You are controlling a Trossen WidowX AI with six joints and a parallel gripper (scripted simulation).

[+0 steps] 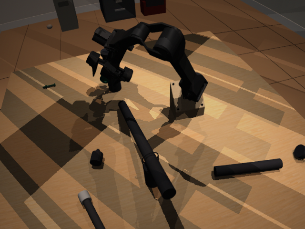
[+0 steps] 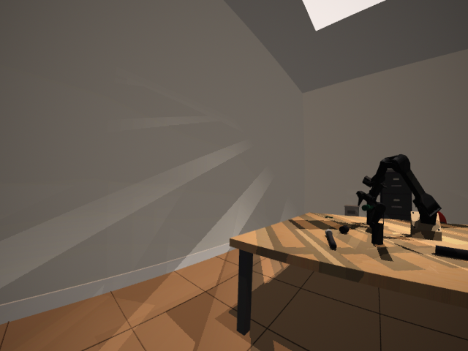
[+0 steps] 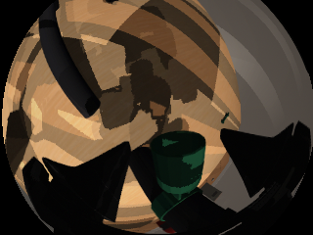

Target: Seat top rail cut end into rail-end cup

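Right now my gripper tip is 20 mm past the rail-end cup, 20 mm to the left of it and 10 mm below it. Round my gripper tip: green bolt 300 mm ahead, 180 mm to the right, 110 mm below; short line post 140 mm behind, 430 mm to the left, 10 mm below; dark tube 460 mm behind, 450 mm to the left, 100 mm below.
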